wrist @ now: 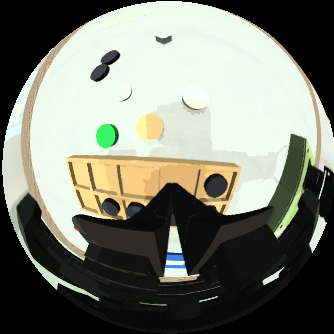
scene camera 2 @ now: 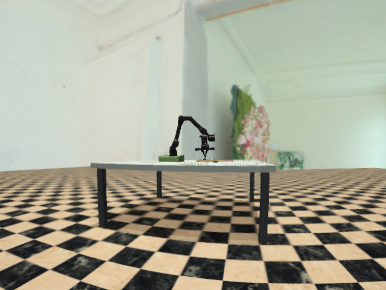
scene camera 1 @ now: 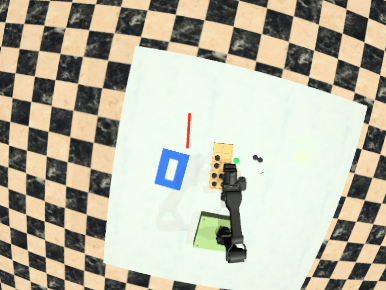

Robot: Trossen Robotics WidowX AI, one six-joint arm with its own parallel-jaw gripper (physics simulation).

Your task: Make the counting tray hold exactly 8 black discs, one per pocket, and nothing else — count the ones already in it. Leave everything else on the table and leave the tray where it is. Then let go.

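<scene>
The wooden counting tray [scene camera 1: 223,144] [wrist: 125,159] lies on the table. Four black discs [scene camera 1: 217,158] [wrist: 110,206] sit in its left column in scene camera 1. Another dark round shape [scene camera 1: 221,176] shows beside the gripper there. One black disc [wrist: 216,185] sits in a right-end pocket of the far row in the wrist view. My gripper [scene camera 1: 230,167] [scene camera 2: 205,159] [wrist: 171,186] is shut and empty, low over the tray; its fingers hide some pockets, so I cannot tell the full count. Two loose black discs [scene camera 1: 257,159] [wrist: 99,72] lie beyond the tray.
Beside the tray are a green disc [scene camera 1: 236,160] [wrist: 107,135], an orange disc [wrist: 149,127] and two white discs [wrist: 124,93] [wrist: 195,96]. A grey block [wrist: 163,38] lies farther off. A blue frame [scene camera 1: 161,168], red stick [scene camera 1: 188,130] and green box [scene camera 1: 207,232] [scene camera 2: 171,158] are also present.
</scene>
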